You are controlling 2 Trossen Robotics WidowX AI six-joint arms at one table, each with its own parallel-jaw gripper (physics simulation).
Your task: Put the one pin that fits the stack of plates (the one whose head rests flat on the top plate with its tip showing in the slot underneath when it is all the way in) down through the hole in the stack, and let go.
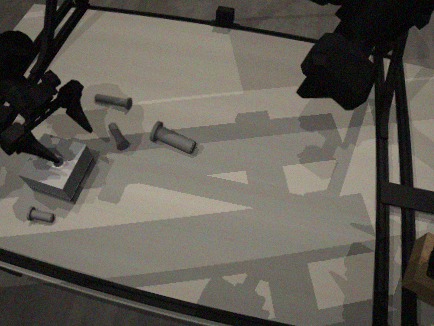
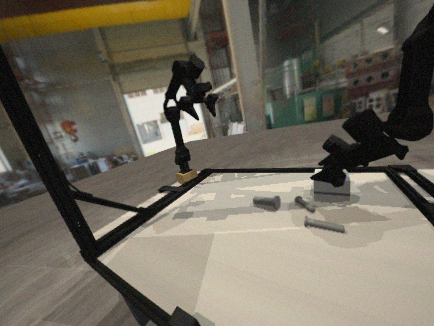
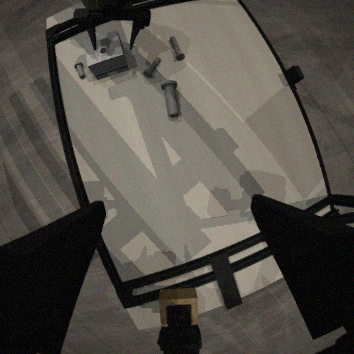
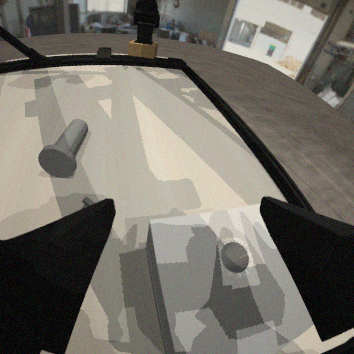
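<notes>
The stack of plates (image 1: pixel 47 178) (image 2: pixel 332 190) (image 3: pixel 111 65) (image 4: pixel 182 285) is a grey block with a round hole (image 3: pixel 103 50) (image 4: pixel 234 257) in its top. A thick headed pin (image 1: pixel 175 139) (image 2: pixel 266 202) (image 3: pixel 171 99) (image 4: pixel 70 145), a shorter slim pin (image 1: pixel 119 136) (image 2: pixel 304 203) (image 3: pixel 152 67) and a long slim pin (image 1: pixel 113 101) (image 2: pixel 325 224) (image 3: pixel 176 48) lie beside it. A small pin (image 1: pixel 41 215) (image 3: pixel 80 70) lies on the other side. My right gripper (image 1: pixel 75 146) (image 3: pixel 112 49) (image 4: pixel 188 205) is open and empty over the stack. My left gripper (image 2: pixel 206 117) (image 3: pixel 178 205) is open and empty, raised far from the pins.
A black frame (image 1: pixel 382 165) (image 2: pixel 145 214) (image 3: pixel 64 125) (image 4: pixel 240 125) runs around the table. A brown block (image 1: pixel 419 270) (image 2: pixel 186 176) (image 3: pixel 178 295) (image 4: pixel 143 49) stands at the left arm's base, outside the frame. Patchy shadows cross the table top.
</notes>
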